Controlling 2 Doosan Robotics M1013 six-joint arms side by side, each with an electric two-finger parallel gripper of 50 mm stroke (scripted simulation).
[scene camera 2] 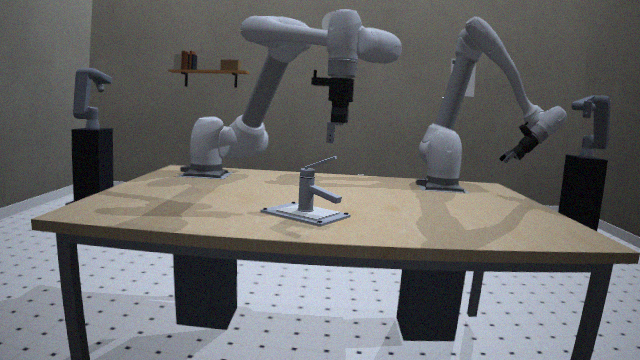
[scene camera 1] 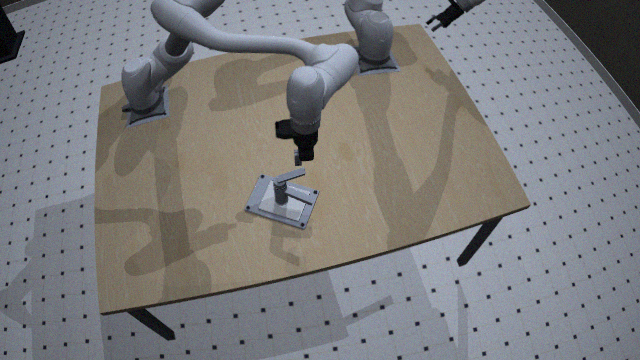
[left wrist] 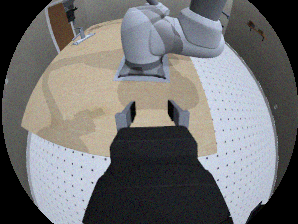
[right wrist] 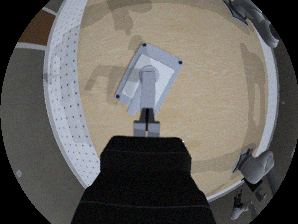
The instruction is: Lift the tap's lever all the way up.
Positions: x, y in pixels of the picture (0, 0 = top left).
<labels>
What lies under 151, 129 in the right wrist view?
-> My right gripper.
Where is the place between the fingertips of my left gripper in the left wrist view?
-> At 151, 107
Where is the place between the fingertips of my right gripper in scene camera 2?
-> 330, 142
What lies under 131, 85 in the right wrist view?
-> A grey tap.
</labels>
